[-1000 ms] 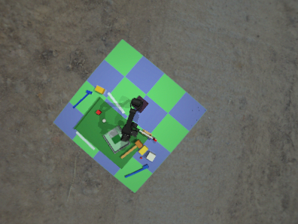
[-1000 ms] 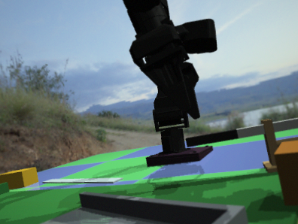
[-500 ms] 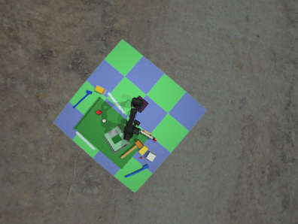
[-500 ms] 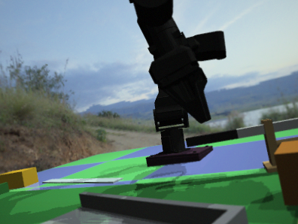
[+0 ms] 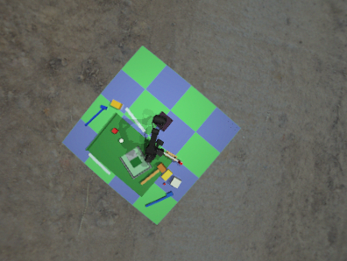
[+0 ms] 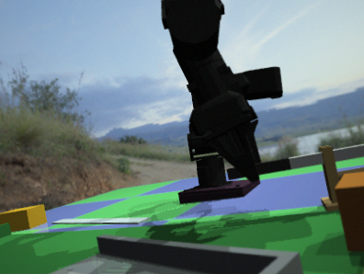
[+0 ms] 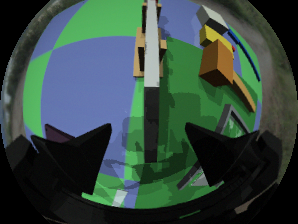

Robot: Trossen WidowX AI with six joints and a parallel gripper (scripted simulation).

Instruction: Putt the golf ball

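The putter lies 110 mm to the left of my gripper tip and 40 mm behind it.
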